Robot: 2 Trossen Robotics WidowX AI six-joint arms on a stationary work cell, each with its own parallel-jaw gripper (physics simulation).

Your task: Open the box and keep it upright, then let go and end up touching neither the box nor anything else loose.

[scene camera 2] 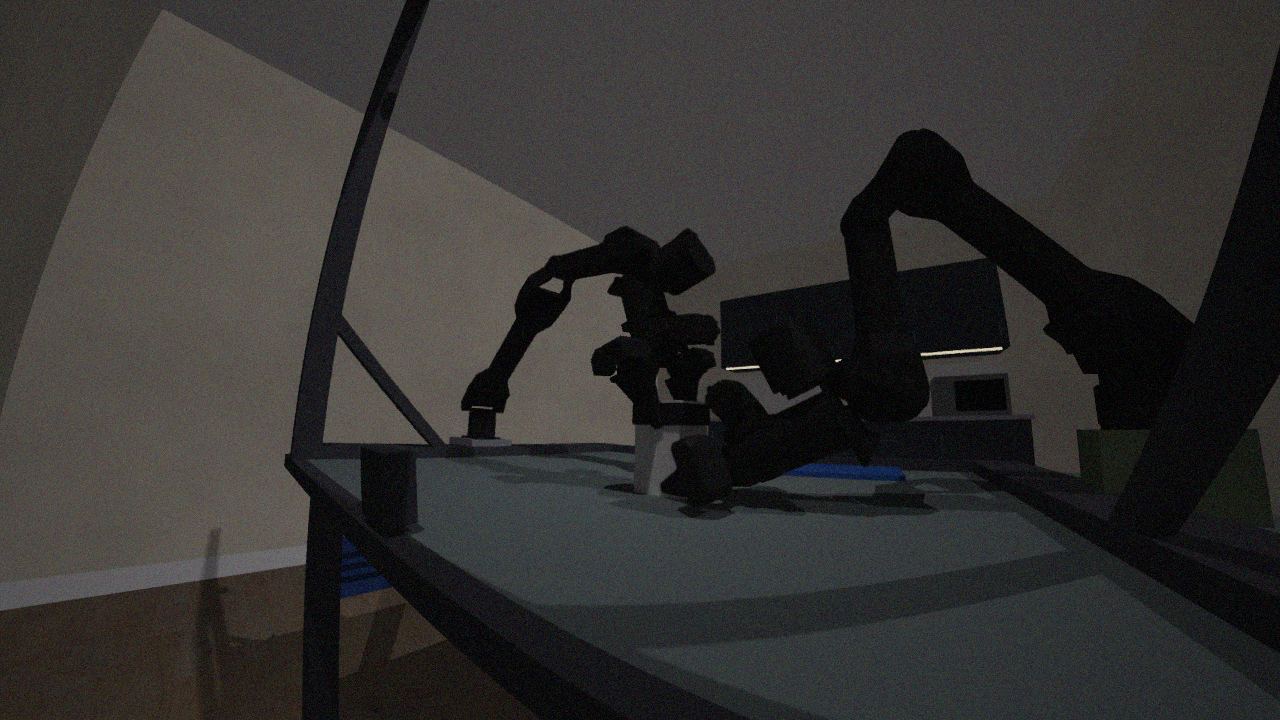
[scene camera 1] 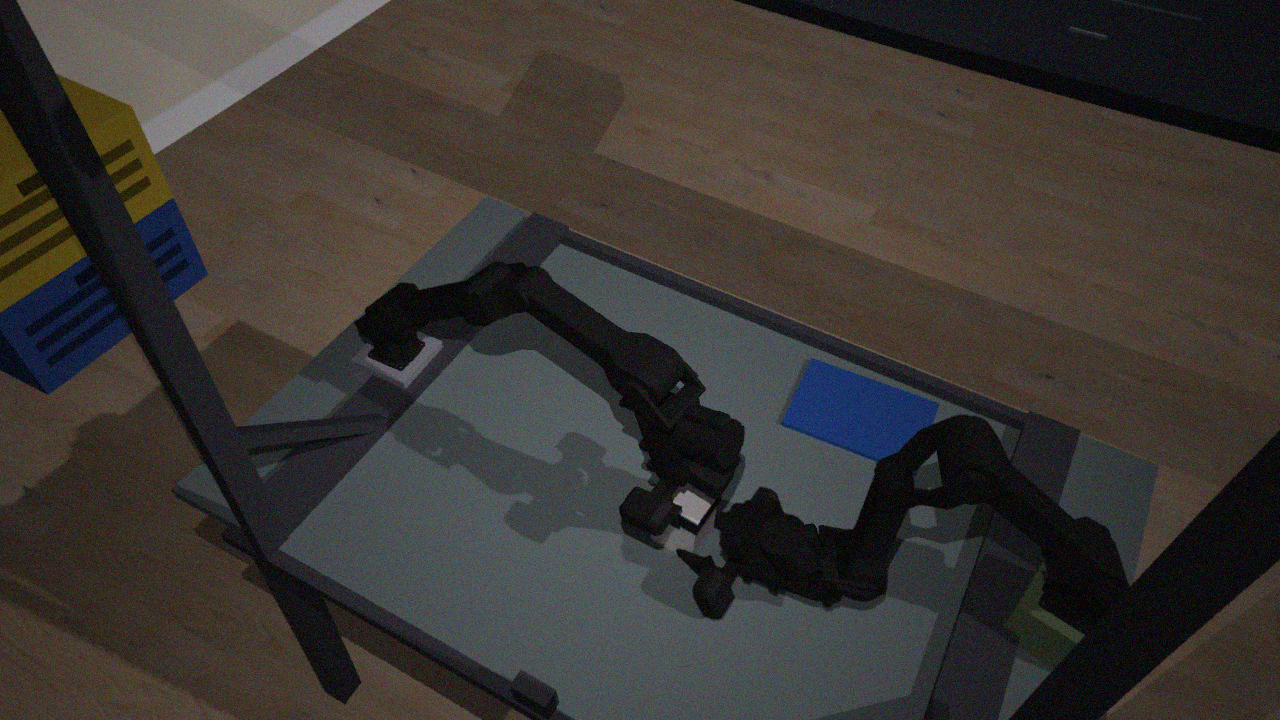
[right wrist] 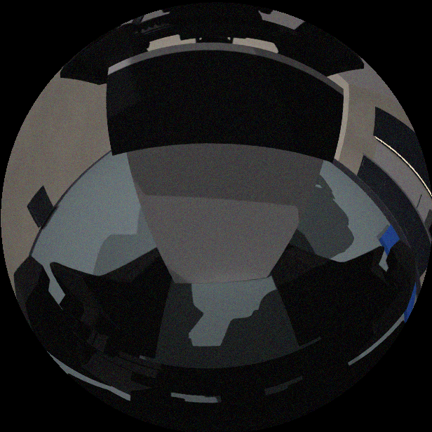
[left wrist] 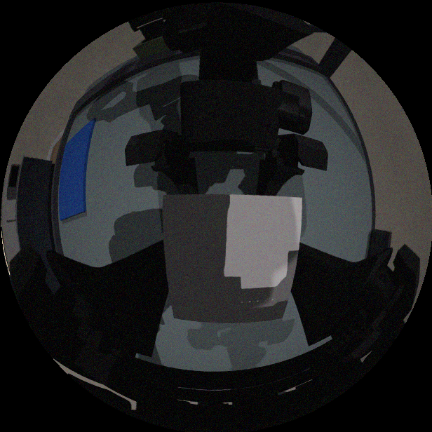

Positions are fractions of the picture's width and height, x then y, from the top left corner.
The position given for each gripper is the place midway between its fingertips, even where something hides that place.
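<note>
The left gripper (scene camera 2: 0.53,0.59) can also be seen in the left wrist view (left wrist: 0.53,0.56), while the right gripper (scene camera 2: 0.53,0.67) is visible too. A flat blue panel (scene camera 1: 0.68,0.58) appears again in the left wrist view (left wrist: 0.17,0.43). The scene also has a lid (scene camera 2: 0.53,0.57), which is visible in scene camera 1 (scene camera 1: 0.54,0.70), the right wrist view (right wrist: 0.48,0.21) and the left wrist view (left wrist: 0.53,0.60).
</note>
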